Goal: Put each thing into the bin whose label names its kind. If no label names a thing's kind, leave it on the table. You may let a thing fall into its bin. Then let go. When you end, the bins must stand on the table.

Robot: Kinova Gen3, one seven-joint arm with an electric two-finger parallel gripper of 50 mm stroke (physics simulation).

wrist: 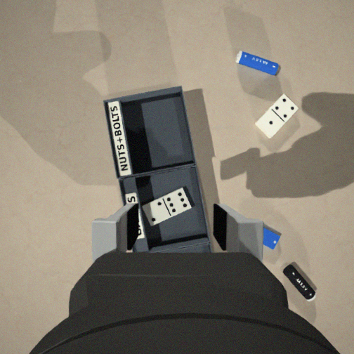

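My gripper (pixel 175 219) is open and empty above the middle bin. A white domino (pixel 167 206) lies in that bin (pixel 201 200), tilted in the view, below the fingers' level. The bin's label is partly hidden by the left finger; an S shows at its upper end. The bin marked NUTS+BOLTS (pixel 188 125) adjoins it above and looks empty. Another domino (pixel 276 116) lies on the table at the upper right. A blue AA battery (pixel 258 63) lies above it. A blue USB stick (pixel 271 237) is partly hidden by the right finger. A black AA battery (pixel 300 281) lies at the lower right.
The edge of a further bin (pixel 200 248) shows below the middle bin; the rest is hidden by the gripper body. Shadows of the arm fall across the tan table (pixel 320 30) at the left and right.
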